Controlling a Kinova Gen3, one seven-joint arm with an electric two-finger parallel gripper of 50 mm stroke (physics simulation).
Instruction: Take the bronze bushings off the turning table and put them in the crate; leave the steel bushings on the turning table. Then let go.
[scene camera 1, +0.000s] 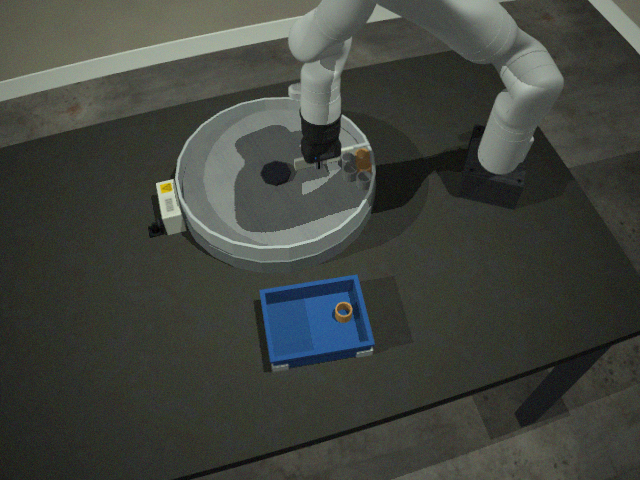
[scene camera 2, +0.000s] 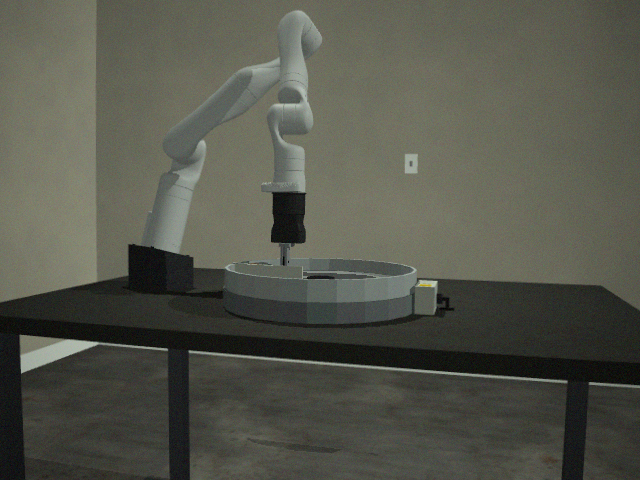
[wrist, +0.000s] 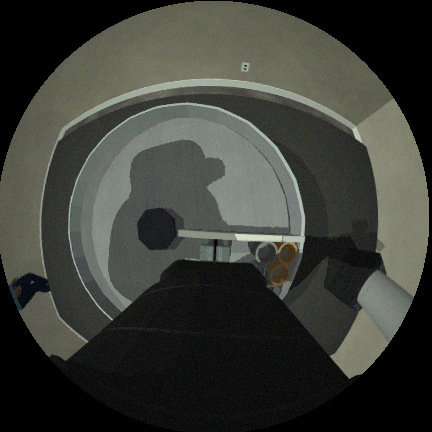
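The turning table holds two bronze bushings near its rim, one close to the light bar and the other beside it. Several steel bushings stand against them, one nearest my gripper and another on the crate side. The blue crate holds one bronze bushing, upright at its right side. My gripper is shut and empty, low over the turning table, between hub and bushings, beside the bar. My gripper body hides part of the group in the wrist view.
The light bar runs from near the dark hub to the raised rim. A white box with a yellow label stands against the turning table's outer side. The crate does not show in scene camera 2.
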